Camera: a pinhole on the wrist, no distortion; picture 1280 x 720 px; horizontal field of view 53.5 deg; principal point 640.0 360.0 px. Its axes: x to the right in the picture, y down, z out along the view. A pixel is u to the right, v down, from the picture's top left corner.
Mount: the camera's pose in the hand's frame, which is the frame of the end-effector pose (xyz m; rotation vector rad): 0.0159 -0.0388 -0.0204 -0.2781 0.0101 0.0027
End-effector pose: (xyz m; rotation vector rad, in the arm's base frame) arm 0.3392 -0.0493 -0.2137 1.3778 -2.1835 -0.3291
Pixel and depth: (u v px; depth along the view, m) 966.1 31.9 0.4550
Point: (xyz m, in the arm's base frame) 0.0645 -0.2172 -0.5555
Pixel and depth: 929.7 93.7 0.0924
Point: 0.3099 -0.1030 -0.2780
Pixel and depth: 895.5 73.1 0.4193
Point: 0.0887 -0.1795 -0.5265
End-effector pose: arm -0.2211 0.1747 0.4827 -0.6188 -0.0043 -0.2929
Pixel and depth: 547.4 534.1 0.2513
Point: -0.1864 0.3451 0.6195
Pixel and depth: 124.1 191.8 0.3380
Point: -0.3048 0.3969 0.7255
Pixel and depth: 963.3 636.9 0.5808
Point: 0.0485 0.6043 0.7689
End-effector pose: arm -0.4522 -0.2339 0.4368 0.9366 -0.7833 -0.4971
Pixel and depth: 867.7 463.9 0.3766
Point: -0.6512 -0.4175 0.6686
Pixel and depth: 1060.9 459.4 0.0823
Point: -0.4691 -0.2985 0.4649
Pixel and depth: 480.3 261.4 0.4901
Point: -0.8336 -0.4158 0.6367
